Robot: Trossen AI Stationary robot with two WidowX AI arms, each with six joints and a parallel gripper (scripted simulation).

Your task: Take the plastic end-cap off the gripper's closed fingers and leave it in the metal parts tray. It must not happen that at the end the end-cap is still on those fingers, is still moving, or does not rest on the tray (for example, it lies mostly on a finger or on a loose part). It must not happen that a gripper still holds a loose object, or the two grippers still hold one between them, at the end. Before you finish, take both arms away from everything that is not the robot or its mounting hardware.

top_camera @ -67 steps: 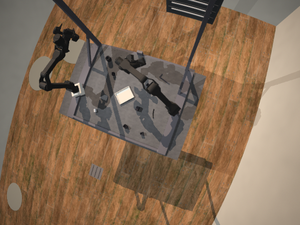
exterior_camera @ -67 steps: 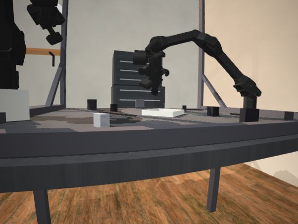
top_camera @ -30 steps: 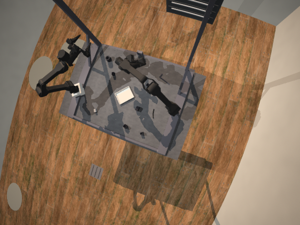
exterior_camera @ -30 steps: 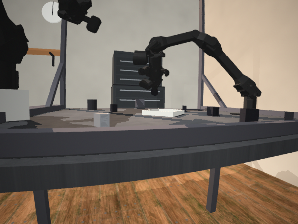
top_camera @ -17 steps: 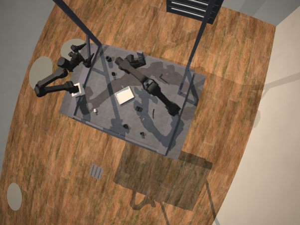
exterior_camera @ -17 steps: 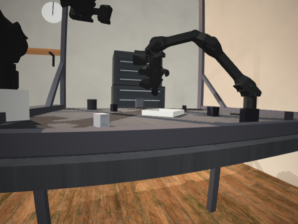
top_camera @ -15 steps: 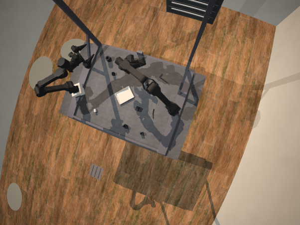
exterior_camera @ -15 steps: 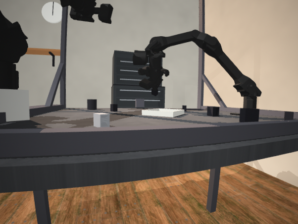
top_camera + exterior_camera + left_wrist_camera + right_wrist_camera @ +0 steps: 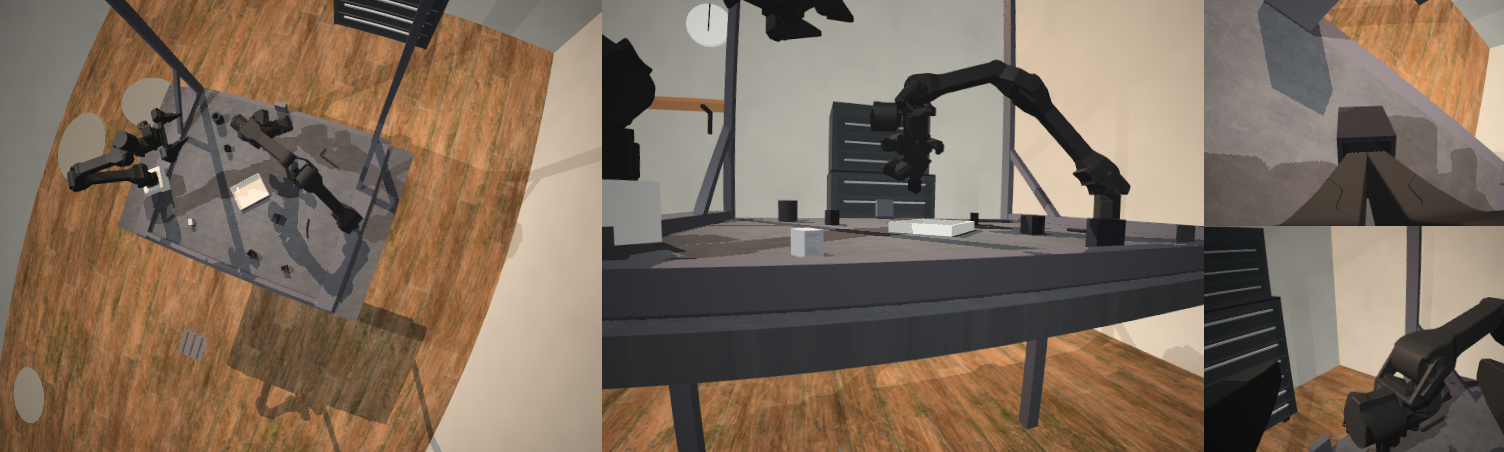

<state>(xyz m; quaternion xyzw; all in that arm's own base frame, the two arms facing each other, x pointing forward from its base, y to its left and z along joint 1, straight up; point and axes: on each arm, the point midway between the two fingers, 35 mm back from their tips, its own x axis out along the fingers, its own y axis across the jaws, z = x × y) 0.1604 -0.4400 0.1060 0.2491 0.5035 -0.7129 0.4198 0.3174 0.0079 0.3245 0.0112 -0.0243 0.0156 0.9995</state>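
Now: right hand 16 cm past the black plastic end-cap, 28 cm to the right of it and 29 cm above it. From my right hand the other things lie so: pale metal parts tray: 12 cm ahead, 18 cm to the left, 39 cm below.
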